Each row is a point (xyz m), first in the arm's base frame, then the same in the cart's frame.
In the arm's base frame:
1: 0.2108 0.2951 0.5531
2: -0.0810 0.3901 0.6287
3: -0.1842 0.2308 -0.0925
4: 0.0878 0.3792 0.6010
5: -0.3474 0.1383 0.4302
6: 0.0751 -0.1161 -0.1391
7: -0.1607 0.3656 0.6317
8: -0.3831 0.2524 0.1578
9: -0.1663 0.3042 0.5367
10: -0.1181 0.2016 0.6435
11: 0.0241 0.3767 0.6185
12: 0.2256 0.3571 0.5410
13: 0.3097 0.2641 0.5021
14: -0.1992 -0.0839 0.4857
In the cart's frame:
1: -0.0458 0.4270 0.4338
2: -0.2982 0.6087 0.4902
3: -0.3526 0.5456 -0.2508
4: -0.1400 0.5438 0.4784
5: -0.6036 0.4758 0.2396
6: -0.2161 0.1361 -0.3098
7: -0.3812 0.6122 0.4826
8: -0.5645 0.6145 -0.0206
9: -0.3940 0.5632 0.3813
10: -0.3960 0.4430 0.4803
11: -0.2027 0.5616 0.4891
12: -0.0102 0.4812 0.4302
13: 0.0435 0.3684 0.3897
14: -0.5441 0.2133 0.2844

